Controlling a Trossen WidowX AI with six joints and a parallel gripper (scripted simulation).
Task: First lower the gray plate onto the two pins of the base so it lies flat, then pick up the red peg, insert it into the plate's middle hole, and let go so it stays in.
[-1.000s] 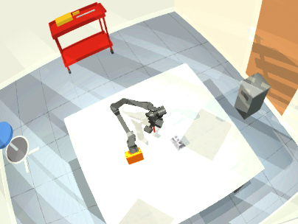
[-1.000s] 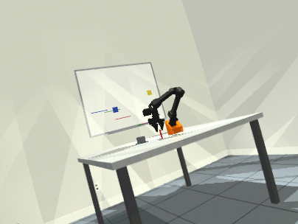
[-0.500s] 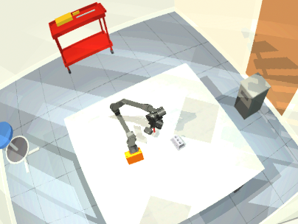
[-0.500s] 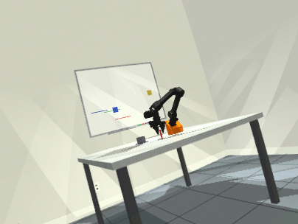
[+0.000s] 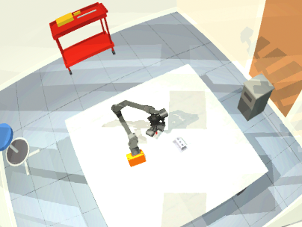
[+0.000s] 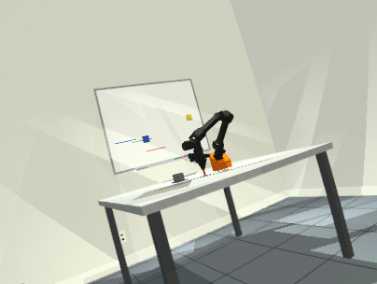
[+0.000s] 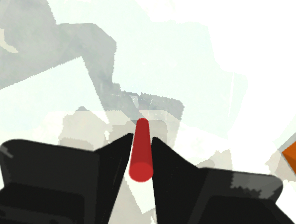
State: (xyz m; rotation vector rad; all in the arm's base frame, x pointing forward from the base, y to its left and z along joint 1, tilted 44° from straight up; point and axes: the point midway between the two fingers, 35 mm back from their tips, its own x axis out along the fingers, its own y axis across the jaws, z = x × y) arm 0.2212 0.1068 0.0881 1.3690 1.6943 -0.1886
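The gray plate is 120 mm ahead of my gripper tip and 180 mm to the right of it. Also, from my gripper tip: base: 120 mm ahead, 180 mm to the right, 30 mm below; then red peg: right at my gripper tip.
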